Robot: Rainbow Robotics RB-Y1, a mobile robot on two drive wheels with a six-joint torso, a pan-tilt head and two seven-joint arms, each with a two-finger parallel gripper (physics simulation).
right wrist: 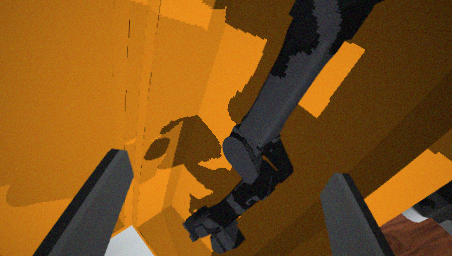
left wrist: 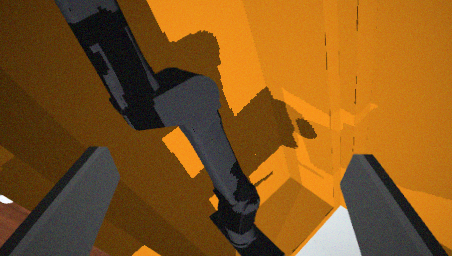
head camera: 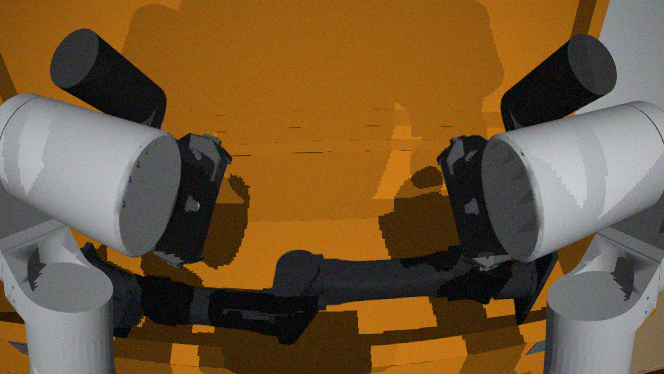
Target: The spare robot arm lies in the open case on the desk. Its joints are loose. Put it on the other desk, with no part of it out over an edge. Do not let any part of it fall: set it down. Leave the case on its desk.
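Places are measured from the robot's base along level axes (x right, y ahead, z up), in metres.
Pixels of known places: left gripper, between the fingertips: (left wrist: 228, 166) (head camera: 209, 207); right gripper, between the fingertips: (right wrist: 230, 174) (head camera: 458, 208).
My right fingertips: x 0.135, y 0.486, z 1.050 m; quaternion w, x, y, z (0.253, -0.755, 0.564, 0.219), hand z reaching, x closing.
Observation:
Behind a point stands the place of what it marks.
The spare robot arm (head camera: 375, 280) (left wrist: 207, 145) (right wrist: 280, 100), dark grey and jointed, lies stretched out in the orange case (head camera: 325, 235) {x -0.014, y 0.703, z 0.746 m} (left wrist: 400, 75) {x 0.031, y 0.828, z 0.984 m} (right wrist: 60, 100) {x -0.089, y 0.819, z 1.040 m}. Its middle joint is bent. Its base plate is at the right in the head view; its narrower, toothed-looking end is at the left, partly hidden by my left arm. My left gripper (head camera: 195, 202) {x -0.131, y 0.483, z 1.049 m} (left wrist: 228, 166) {x -0.131, y 0.483, z 1.049 m} is open and empty, above the case near that left part. My right gripper (head camera: 467, 205) {x 0.135, y 0.486, z 1.050 m} (right wrist: 230, 174) {x 0.135, y 0.486, z 1.050 m} is open and empty, above the case near the base end. The fingers are mostly hidden in the head view. The other desk cannot be made out.
The case's near wall runs along the bottom of the head view, with a bit of tan desk (head camera: 645, 345) {x 0.641, y 0.408, z 0.721 m} at the lower right. Brown wooden floor (left wrist: 30, 230) (right wrist: 415, 235) {x -0.434, y -0.223, z 0.001 m} shows past the case. Pale surfaces (head camera: 635, 55) {x 0.923, y 1.176, z 0.998 m} (left wrist: 325, 237) {x 1.993, y 1.223, z 0.556 m} (right wrist: 130, 242) {x -2.284, y 1.031, z 0.656 m} lie beyond its sides.

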